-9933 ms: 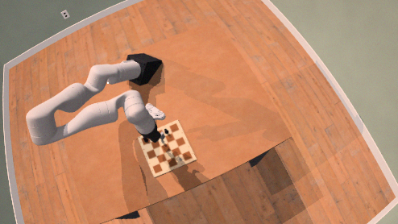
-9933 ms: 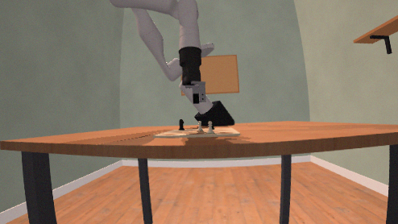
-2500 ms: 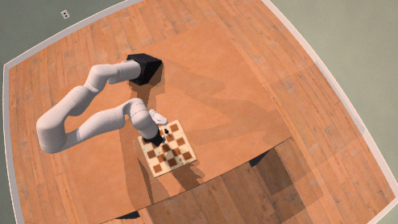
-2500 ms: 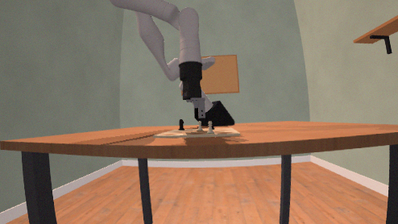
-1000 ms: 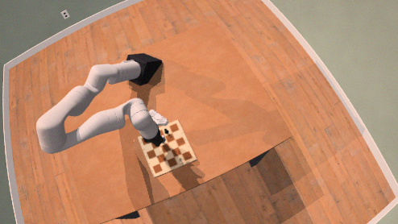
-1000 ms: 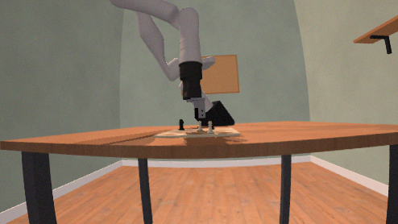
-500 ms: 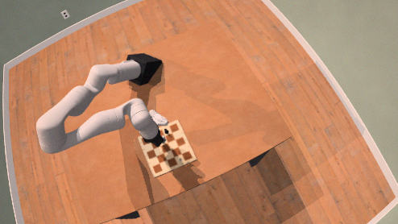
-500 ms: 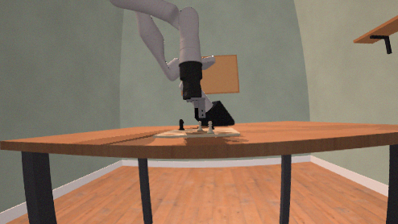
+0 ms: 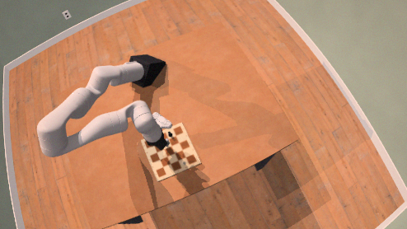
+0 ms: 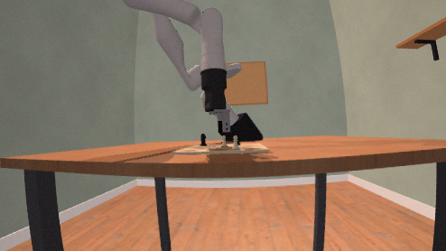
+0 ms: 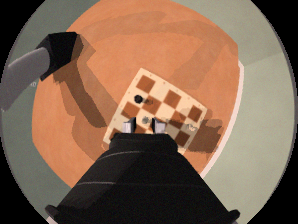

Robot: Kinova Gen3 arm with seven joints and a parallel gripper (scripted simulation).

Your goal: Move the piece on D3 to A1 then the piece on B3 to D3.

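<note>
My gripper is now 6 cm above the chessboard, 4 cm short of it and 1 cm to the left of it.
</note>
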